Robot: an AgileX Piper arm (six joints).
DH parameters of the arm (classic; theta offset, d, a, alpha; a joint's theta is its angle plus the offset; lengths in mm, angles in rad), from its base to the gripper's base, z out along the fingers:
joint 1: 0 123 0 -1.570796
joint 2: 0.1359 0 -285 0
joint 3: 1.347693 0 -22 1.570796
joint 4: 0 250.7 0 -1.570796
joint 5: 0 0 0 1.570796
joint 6: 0 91 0 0
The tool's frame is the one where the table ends.
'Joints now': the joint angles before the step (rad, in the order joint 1, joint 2, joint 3, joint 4, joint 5, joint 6). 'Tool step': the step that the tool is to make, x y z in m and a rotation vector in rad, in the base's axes. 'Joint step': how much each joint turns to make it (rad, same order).
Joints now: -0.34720 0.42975 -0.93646 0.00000 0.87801 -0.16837
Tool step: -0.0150 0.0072 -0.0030 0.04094 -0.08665 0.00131
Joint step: -0.00032 -0.07291 0.02637 0.02436 -0.02148 0.04951
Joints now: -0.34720 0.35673 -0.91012 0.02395 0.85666 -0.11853
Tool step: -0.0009 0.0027 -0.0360 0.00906 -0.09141 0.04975
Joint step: 0.04297 -0.11700 0.18599 0.02451 -0.15315 0.01481
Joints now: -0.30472 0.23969 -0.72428 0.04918 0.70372 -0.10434
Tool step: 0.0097 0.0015 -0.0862 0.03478 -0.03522 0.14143
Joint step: 0.15544 -0.18745 0.36455 -0.00145 -0.20487 0.03873
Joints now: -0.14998 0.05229 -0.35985 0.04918 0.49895 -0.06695
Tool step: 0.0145 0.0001 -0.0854 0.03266 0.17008 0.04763
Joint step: 0.05305 -0.06363 0.28620 -0.00193 -0.05012 0.01286
